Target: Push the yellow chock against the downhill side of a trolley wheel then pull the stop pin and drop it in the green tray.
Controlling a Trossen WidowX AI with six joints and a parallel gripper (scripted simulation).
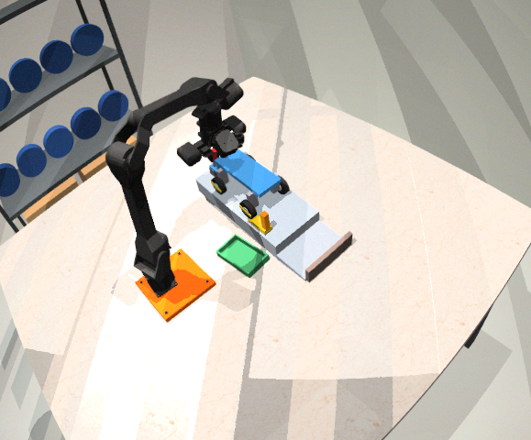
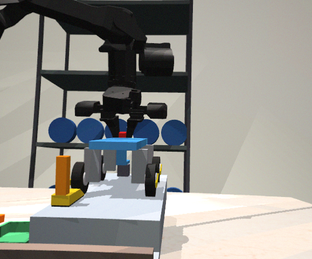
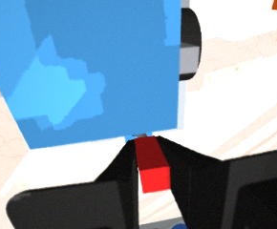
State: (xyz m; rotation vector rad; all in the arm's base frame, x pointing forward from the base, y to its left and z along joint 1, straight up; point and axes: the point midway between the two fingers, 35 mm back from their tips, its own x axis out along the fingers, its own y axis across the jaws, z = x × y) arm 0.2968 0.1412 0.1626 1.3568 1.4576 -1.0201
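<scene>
The green tray lies 9 cm behind my gripper tip, 22 cm to the right of it and 15 cm below it. Round my gripper tip: grey ramp: 3 cm ahead, 12 cm to the right, 10 cm below; trolley: 3 cm ahead, 11 cm to the right, 3 cm below; red-headed stop pin: right at my gripper tip.
</scene>
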